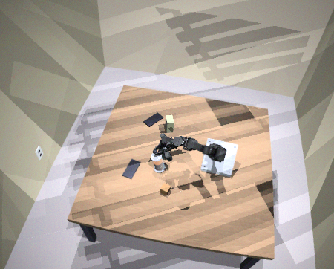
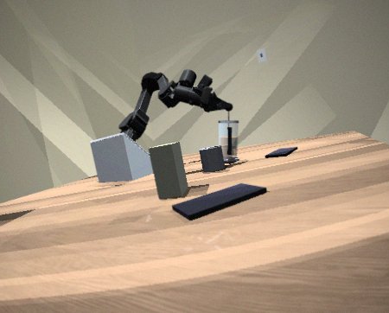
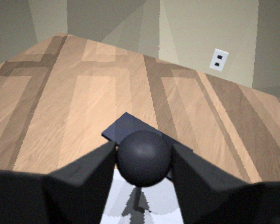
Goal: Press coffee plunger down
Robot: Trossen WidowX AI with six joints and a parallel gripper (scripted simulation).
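The coffee press lies 10 cm below my gripper tip, 2 cm to the right of it and 2 cm behind it. From my gripper tip the other things lie so: small block: 17 cm to the left, 17 cm below, 10 cm behind.
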